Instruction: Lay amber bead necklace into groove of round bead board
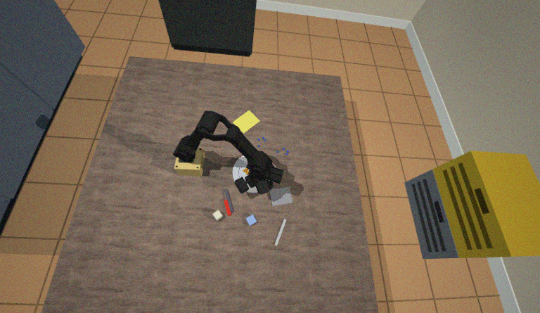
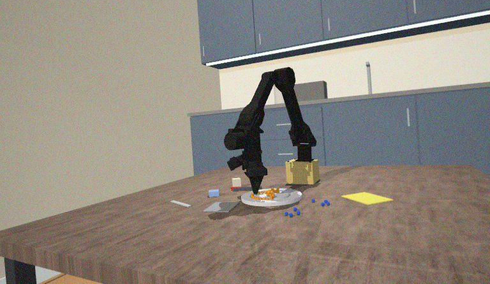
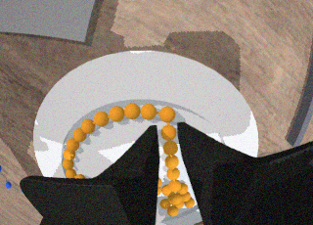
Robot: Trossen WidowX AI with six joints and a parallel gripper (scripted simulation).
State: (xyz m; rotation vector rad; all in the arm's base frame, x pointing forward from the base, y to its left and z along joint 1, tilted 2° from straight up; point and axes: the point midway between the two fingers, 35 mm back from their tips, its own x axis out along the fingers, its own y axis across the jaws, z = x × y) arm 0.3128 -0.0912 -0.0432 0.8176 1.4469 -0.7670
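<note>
The red stick is 12 cm behind my gripper tip, 10 cm to the right of it and 1 cm below it. Round my gripper tip: cream cube (16 cm behind, 15 cm to the right); light blue cube (17 cm to the right, 1 cm below, 1 cm behind); grey square tile (13 cm ahead, 6 cm to the right, 1 cm below).
</note>
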